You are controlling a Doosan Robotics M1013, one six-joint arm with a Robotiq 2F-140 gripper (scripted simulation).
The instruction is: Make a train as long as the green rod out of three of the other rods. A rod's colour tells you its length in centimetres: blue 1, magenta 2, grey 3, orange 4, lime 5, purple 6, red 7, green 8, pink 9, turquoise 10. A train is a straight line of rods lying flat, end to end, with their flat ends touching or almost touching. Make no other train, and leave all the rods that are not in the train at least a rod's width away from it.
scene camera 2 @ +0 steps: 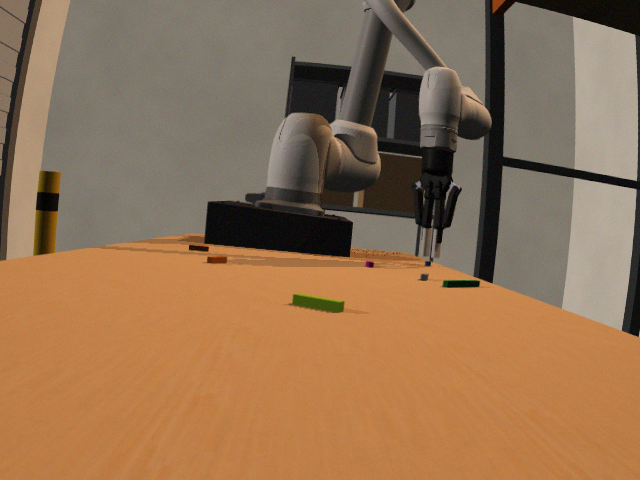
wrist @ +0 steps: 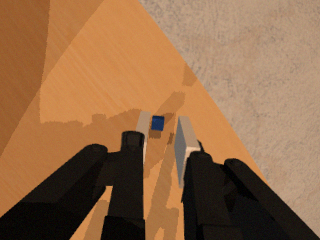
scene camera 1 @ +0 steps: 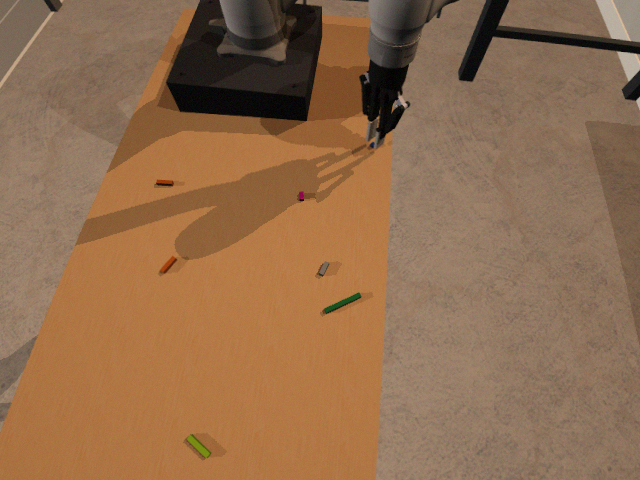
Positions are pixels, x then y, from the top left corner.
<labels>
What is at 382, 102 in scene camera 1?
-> My gripper.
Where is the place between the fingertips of my gripper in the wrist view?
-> At 162, 129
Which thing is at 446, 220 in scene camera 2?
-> My gripper.
</labels>
